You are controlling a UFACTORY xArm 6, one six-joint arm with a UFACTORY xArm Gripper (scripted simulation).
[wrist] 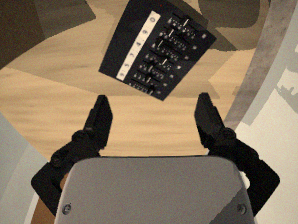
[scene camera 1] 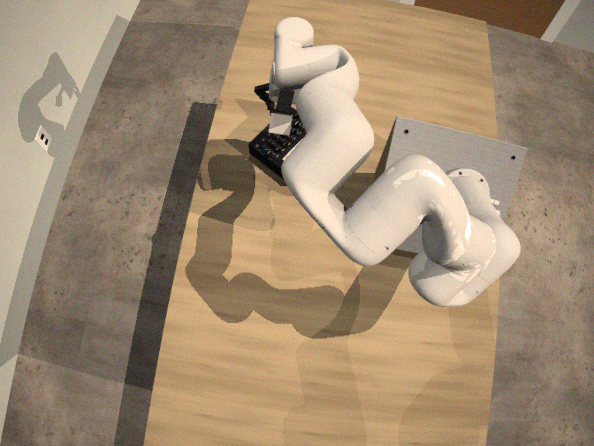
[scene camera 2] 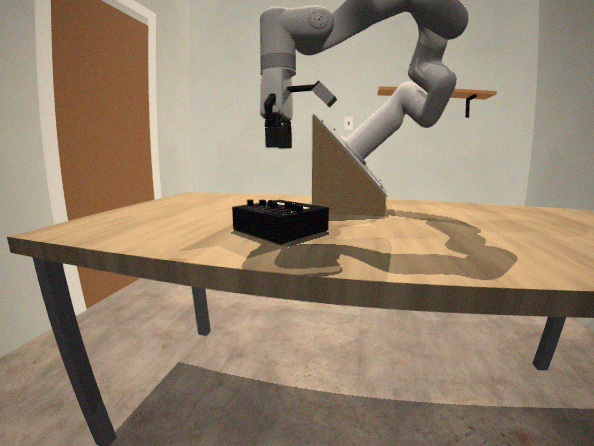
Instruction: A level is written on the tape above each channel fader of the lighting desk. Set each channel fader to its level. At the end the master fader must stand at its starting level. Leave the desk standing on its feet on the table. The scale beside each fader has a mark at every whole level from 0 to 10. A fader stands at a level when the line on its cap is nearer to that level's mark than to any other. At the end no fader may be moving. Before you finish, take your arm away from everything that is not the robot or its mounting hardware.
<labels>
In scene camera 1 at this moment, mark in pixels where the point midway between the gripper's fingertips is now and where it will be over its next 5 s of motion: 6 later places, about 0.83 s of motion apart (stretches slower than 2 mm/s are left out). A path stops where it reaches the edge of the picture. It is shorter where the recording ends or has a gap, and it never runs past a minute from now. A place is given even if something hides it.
The gripper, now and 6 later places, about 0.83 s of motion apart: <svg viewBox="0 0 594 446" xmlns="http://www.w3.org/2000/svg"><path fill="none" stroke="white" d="M291 112L266 112L266 111L292 112L290 104L289 104L289 107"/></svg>
</labels>
